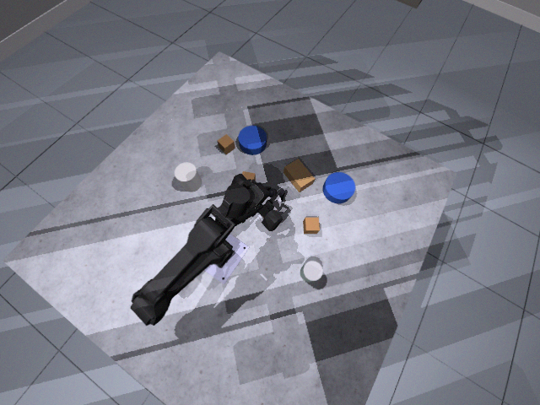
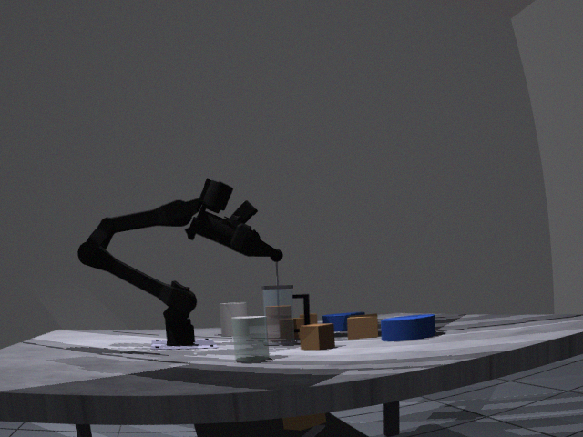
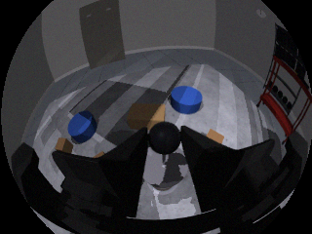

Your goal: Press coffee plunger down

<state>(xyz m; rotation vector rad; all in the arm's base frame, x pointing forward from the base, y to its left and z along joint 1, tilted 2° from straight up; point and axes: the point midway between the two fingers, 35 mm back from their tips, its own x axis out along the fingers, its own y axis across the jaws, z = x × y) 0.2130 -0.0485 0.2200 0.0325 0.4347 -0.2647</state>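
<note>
Right now my gripper tip is 110 mm above the coffee press and 10 mm short of it. Also, from my gripper tip: white cylinder: 340 mm to the left, 160 mm below, 70 mm behind.
</note>
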